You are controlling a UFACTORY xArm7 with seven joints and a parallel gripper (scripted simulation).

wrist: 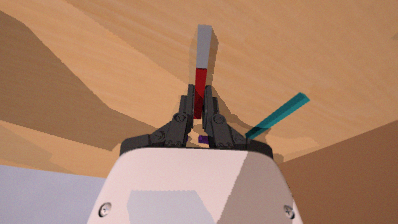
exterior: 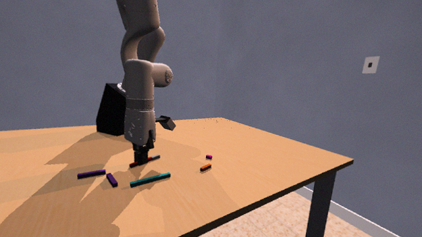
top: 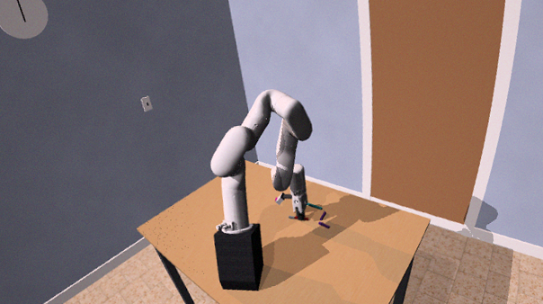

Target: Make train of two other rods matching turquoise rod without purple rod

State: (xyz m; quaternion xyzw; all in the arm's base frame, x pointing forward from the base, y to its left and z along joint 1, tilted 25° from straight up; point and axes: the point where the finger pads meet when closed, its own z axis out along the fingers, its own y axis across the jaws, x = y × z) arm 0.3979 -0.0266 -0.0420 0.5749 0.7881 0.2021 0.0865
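Now: hand 20 mm above the red rod. From my hand the other things lie so: orange rod (120 mm ahead, 160 mm to the left, 20 mm below); turquoise rod (110 mm ahead, 20 mm below); grey rod (20 mm behind, 50 mm to the left, 20 mm below).
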